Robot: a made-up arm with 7 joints.
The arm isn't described. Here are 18 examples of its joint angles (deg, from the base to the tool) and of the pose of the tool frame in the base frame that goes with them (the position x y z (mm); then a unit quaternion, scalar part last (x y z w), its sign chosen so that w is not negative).
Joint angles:
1: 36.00 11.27 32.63 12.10 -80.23 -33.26 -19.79
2: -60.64 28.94 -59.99 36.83 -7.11 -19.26 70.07
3: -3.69 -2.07 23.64 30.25 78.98 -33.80 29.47
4: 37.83 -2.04 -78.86 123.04 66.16 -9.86 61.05
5: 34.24 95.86 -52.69 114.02 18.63 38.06 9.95
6: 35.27 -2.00 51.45 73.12 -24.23 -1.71 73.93
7: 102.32 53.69 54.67 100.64 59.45 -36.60 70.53
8: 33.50 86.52 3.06 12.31 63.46 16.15 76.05
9: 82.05 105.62 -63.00 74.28 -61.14 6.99 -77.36
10: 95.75 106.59 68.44 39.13 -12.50 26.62 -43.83
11: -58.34 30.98 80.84 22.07 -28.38 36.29 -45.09
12: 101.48 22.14 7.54 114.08 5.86 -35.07 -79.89
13: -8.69 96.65 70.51 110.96 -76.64 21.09 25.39
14: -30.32 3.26 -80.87 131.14 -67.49 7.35 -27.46
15: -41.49 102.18 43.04 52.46 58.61 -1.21 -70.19
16: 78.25 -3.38 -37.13 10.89 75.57 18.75 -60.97
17: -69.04 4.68 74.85 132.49 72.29 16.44 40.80
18: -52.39 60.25 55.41 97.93 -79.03 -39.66 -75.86
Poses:
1: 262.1 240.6 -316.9 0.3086 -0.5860 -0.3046 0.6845
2: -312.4 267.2 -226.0 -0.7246 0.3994 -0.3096 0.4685
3: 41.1 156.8 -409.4 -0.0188 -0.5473 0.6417 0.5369
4: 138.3 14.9 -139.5 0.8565 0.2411 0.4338 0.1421
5: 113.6 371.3 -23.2 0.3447 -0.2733 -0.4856 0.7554
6: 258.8 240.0 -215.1 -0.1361 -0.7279 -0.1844 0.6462
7: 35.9 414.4 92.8 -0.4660 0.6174 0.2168 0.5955
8: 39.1 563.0 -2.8 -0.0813 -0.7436 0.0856 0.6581
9: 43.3 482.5 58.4 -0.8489 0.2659 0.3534 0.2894
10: -196.5 493.5 14.2 -0.2998 0.2857 -0.8988 0.1436
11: -274.0 401.7 -179.2 0.6906 0.5262 0.1145 0.4828
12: 166.4 240.9 168.6 0.2571 0.6254 -0.4987 0.5422
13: 68.2 352.4 145.3 0.9780 -0.1584 -0.1286 0.0431
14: -80.3 44.0 -171.8 -0.0854 -0.8780 -0.1916 0.4303
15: 166.0 485.0 60.0 0.7148 -0.5466 0.3139 0.3030
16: 416.3 100.5 -64.1 0.1287 -0.3628 0.3739 0.8438
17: -149.9 260.3 -87.6 -0.0831 -0.6734 0.0712 0.7311
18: 30.2 425.8 -80.3 -0.4958 0.6480 0.5694 0.0999
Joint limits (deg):
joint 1: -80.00..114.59
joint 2: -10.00..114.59
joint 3: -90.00..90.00
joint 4: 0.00..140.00
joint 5: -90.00..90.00
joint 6: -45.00..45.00
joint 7: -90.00..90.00
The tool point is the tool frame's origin. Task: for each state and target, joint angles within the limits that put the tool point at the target. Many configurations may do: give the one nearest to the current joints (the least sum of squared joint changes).
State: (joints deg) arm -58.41 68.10 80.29 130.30 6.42 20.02 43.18
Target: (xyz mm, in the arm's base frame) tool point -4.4 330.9 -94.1
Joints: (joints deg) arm -48.48 45.76 51.45 132.08 6.42 20.02 43.18
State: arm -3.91 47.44 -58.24 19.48 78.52 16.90 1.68
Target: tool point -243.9 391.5 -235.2
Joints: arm -49.25 41.64 -63.62 17.02 78.52 16.90 1.68
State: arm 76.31 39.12 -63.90 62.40 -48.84 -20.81 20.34
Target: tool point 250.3 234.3 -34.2
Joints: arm 69.37 49.14 -65.95 109.22 -48.84 -20.81 20.34
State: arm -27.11 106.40 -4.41 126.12 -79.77 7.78 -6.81
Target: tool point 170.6 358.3 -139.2
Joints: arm 11.05 59.93 -15.17 92.74 -79.77 7.78 -6.81
